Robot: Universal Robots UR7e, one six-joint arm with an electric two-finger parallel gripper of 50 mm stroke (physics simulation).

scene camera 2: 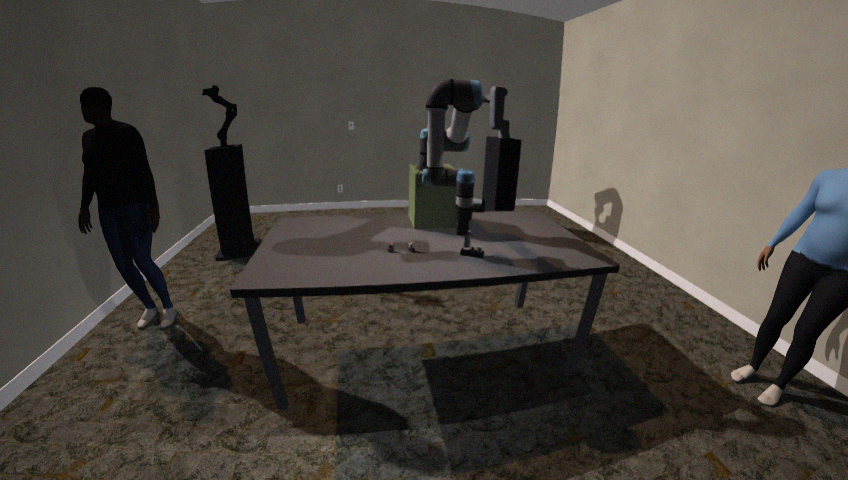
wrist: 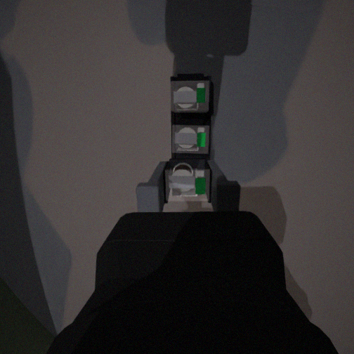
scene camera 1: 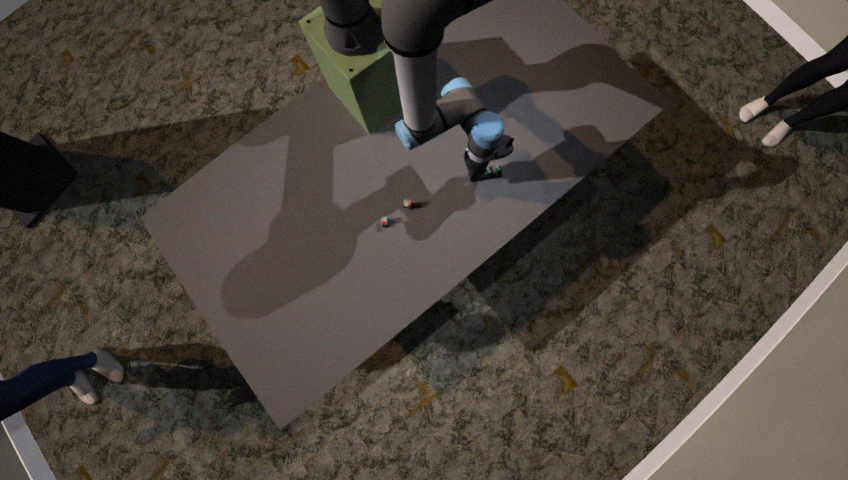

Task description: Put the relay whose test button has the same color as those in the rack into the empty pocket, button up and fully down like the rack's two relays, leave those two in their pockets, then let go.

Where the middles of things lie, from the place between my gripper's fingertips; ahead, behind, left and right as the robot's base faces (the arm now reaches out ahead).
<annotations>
I see the black rack [wrist: 176, 117] 2 cm ahead of my hand, 2 cm to the left of it and 3 cm below it.
</annotations>
